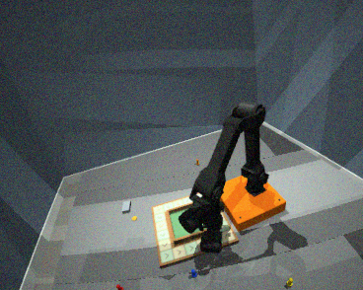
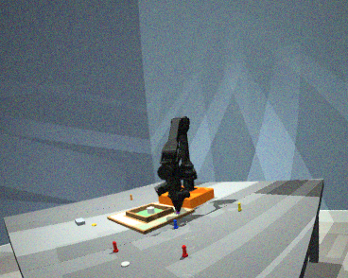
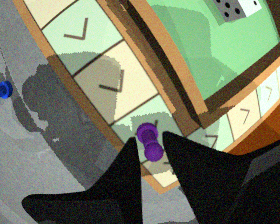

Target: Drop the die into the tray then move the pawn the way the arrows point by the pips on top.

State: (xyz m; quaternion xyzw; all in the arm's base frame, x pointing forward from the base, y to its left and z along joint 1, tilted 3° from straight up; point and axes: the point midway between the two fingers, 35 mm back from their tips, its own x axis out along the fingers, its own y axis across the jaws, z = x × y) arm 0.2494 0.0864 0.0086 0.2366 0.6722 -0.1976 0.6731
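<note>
Right now the purple pawn is right at my gripper tip. The rest, counted from my gripper tip: green dice tray (120 mm to the right, 50 mm ahead, 20 mm below); then white die (120 mm to the right, 30 mm ahead); then blue pawn (120 mm ahead, 70 mm to the left, 10 mm below).
</note>
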